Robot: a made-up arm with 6 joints.
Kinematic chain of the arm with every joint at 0, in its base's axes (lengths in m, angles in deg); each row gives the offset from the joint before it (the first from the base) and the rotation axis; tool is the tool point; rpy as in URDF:
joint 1: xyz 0 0 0.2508 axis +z
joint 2: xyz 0 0 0 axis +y
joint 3: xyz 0.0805 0 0.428 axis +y
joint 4: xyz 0.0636 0 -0.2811 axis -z
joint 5: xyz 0 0 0 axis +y
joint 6: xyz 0.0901 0 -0.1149 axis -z
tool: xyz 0 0 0 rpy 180 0 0
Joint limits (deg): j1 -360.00..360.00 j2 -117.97..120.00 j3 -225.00..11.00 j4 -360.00..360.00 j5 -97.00..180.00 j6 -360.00..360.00
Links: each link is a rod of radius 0.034 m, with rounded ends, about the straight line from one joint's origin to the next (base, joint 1, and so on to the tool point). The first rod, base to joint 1, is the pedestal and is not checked.
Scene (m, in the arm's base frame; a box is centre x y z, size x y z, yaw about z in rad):
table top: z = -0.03
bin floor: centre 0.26 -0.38 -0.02 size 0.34 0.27 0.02 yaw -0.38
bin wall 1: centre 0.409 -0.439 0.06 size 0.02 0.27 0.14 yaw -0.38
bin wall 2: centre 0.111 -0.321 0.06 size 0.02 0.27 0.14 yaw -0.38
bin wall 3: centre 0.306 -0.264 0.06 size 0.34 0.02 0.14 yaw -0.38
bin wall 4: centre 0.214 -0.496 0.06 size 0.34 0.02 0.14 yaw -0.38
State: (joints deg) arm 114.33 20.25 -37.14 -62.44 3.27 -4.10
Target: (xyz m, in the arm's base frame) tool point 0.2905 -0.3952 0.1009
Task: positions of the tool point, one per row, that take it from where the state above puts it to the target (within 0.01 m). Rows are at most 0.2 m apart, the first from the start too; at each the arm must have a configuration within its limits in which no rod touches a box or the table.
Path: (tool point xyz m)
1: -0.1562 0.4138 0.3453
2: -0.0575 0.4238 0.4200
3: 0.0340 0.3989 0.4922
4: 0.1054 0.3451 0.5599
5: 0.1472 0.2731 0.6206
6: 0.1545 0.1966 0.6725
7: 0.1288 0.1299 0.7137
8: 0.2712 0.1075 0.6559
9: 0.3844 0.0297 0.5704
10: 0.4472 -0.0852 0.4643
11: 0.4492 -0.2115 0.3453
12: 0.3925 -0.3223 0.2217
13: 0.2905 -0.3952 0.1009

